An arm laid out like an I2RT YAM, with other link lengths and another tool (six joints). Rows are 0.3 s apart.
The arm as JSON. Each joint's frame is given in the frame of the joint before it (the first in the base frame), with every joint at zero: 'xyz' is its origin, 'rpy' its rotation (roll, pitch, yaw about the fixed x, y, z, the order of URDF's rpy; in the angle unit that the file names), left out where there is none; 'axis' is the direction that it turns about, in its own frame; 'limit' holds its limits. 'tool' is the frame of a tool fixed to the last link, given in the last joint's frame.
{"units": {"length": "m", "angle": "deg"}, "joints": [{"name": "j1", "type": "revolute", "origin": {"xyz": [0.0, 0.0, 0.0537], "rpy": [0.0, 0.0, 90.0]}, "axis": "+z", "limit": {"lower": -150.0, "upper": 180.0}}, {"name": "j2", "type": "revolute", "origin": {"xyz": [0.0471, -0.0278, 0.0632], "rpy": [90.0, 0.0, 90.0]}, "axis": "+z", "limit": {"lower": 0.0, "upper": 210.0}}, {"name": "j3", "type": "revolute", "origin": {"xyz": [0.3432, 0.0, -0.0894], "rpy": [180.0, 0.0, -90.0]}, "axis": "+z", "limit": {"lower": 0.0, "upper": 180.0}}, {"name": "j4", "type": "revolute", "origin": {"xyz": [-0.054, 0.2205, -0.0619], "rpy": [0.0, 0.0, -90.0]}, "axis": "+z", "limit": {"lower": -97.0, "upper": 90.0}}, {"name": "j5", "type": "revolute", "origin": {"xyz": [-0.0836, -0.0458, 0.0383], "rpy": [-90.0, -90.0, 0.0]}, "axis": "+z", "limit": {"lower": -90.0, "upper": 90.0}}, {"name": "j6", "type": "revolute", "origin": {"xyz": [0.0, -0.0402, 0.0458], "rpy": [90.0, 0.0, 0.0]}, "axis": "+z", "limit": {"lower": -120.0, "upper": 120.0}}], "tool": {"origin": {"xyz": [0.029, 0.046, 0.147], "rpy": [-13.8, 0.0, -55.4]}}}
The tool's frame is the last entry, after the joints.
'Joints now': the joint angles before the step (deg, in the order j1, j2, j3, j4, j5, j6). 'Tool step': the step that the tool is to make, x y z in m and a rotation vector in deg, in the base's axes. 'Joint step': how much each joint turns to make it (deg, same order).
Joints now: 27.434 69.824 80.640 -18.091 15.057 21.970
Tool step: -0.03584 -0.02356 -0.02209 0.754 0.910 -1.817
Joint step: -0.183 -7.344 -7.517 -0.656 1.474 1.347
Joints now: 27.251 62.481 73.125 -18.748 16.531 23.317
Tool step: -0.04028 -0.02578 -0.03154 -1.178 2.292 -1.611
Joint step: 0.080 -7.769 -6.669 -3.765 1.667 0.295
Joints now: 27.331 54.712 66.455 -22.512 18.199 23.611
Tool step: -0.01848 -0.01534 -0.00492 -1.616 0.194 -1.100
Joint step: -0.020 -3.367 -0.845 -3.056 1.318 -1.178
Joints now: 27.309 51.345 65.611 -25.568 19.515 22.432
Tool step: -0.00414 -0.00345 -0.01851 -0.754 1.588 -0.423
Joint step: -0.056 -1.073 -3.045 0.168 0.347 0.142
